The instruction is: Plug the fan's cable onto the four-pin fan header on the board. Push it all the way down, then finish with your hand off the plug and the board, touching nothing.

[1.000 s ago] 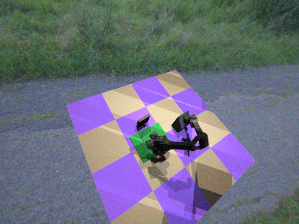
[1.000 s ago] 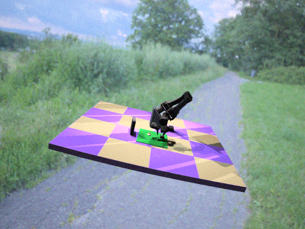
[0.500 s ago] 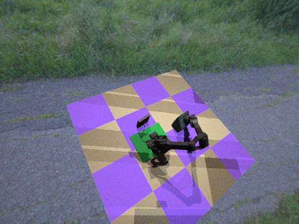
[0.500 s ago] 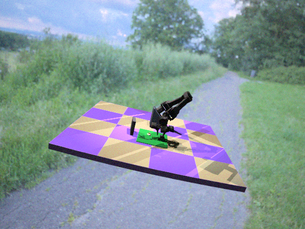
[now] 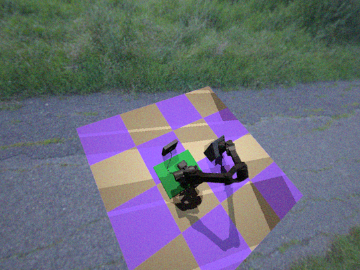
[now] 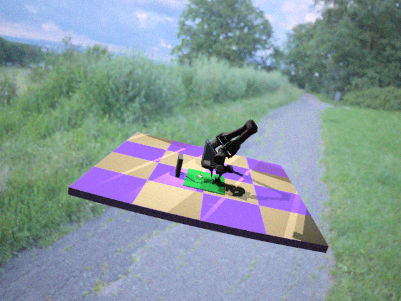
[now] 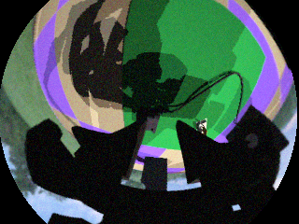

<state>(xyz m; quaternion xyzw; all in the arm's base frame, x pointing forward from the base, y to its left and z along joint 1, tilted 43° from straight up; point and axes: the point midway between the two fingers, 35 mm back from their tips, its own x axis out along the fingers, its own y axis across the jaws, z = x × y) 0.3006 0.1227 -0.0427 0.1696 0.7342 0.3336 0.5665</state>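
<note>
The dark plug lies 10 mm behind my gripper tip, 20 mm to the left of it and 10 mm below it. From my gripper tip the other things lie so: white fan header (10 mm behind, 90 mm to the right, 20 mm below); green board (30 mm ahead, 60 mm to the right, 40 mm below); black fan (20 mm ahead, 220 mm to the right, 40 mm above).
</note>
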